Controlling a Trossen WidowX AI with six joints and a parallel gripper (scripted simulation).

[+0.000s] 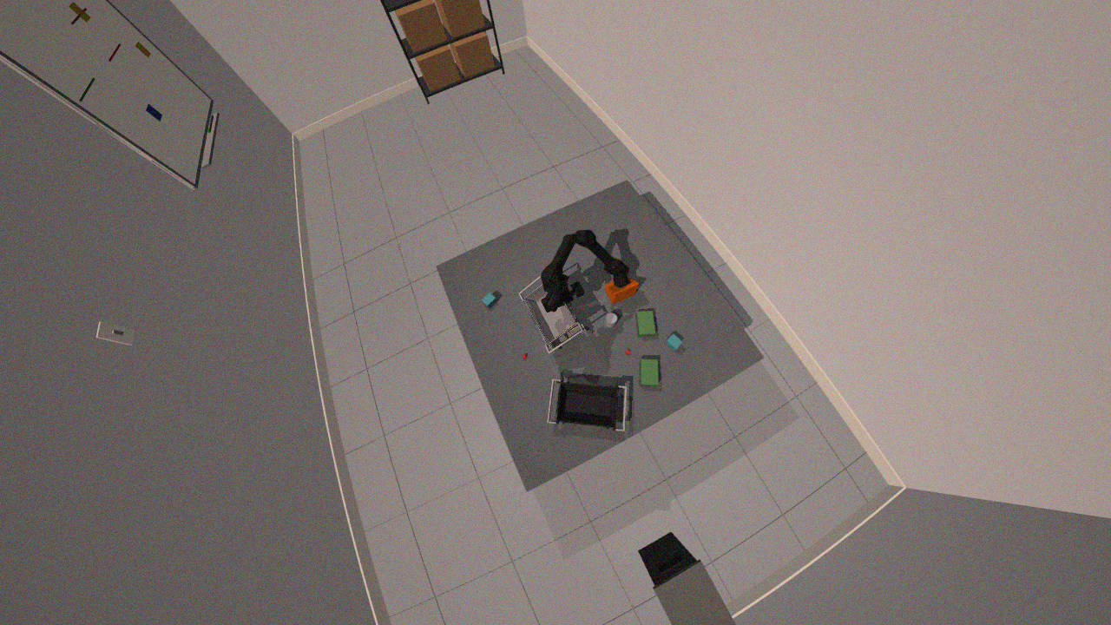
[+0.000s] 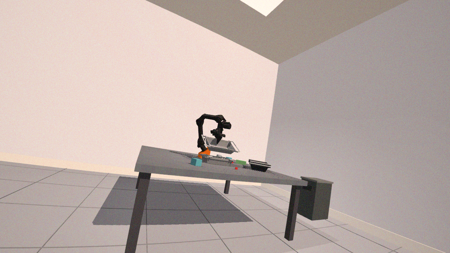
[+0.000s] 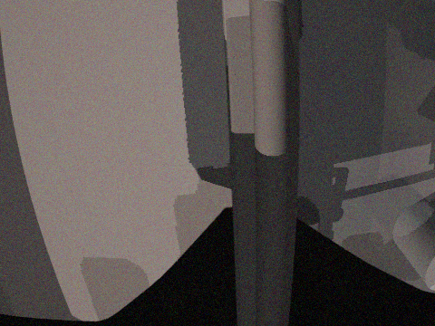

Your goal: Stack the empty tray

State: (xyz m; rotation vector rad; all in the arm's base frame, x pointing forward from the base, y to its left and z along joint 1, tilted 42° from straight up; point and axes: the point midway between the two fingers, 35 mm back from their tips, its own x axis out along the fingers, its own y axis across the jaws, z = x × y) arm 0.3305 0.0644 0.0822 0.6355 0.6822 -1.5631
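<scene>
Now: the grey tray 7 cm ahead of my gripper tip.
</scene>
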